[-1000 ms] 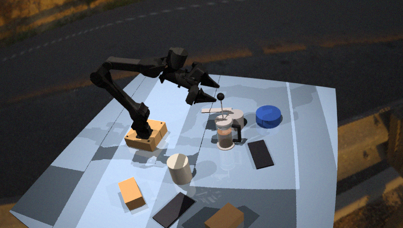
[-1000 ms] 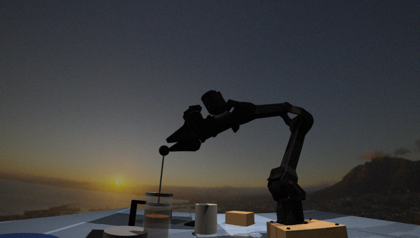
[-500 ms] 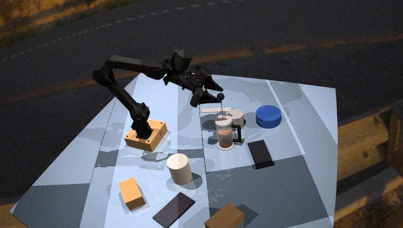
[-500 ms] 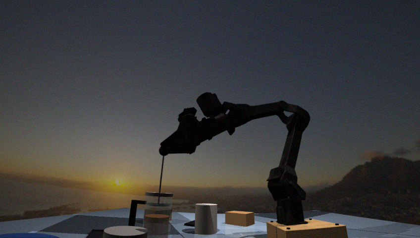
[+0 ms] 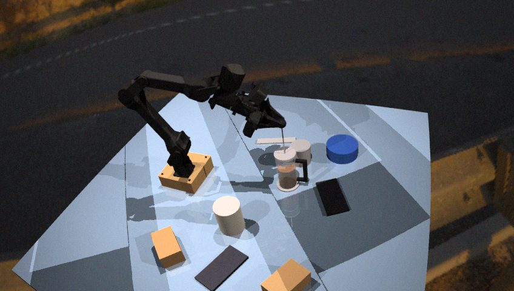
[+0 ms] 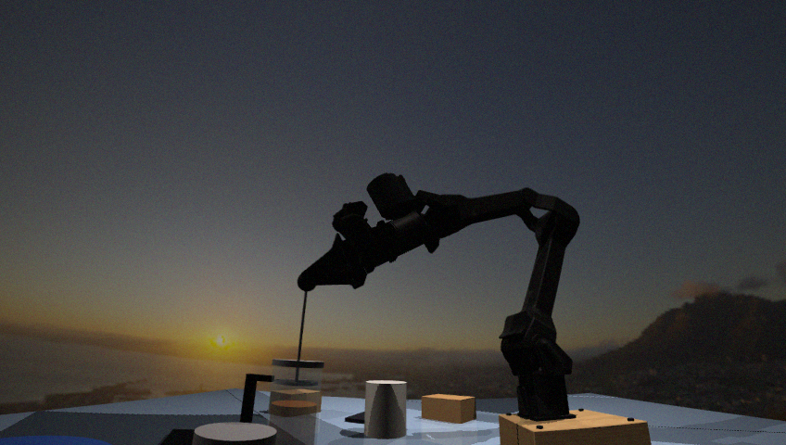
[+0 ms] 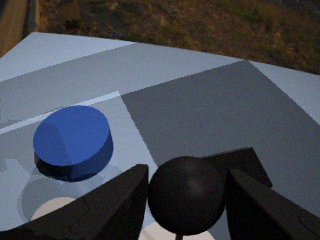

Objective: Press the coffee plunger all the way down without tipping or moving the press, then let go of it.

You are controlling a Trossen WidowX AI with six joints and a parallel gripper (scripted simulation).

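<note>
Right now my gripper tip is 10 mm short of the glass coffee press and 130 mm above it. Round my gripper tip: blue disc (160 mm ahead, 180 mm to the left, 220 mm below); then cream cylinder (130 mm behind, 210 mm to the right, 200 mm below); then thin white bar (110 mm behind, 230 mm to the left, 240 mm below).
</note>
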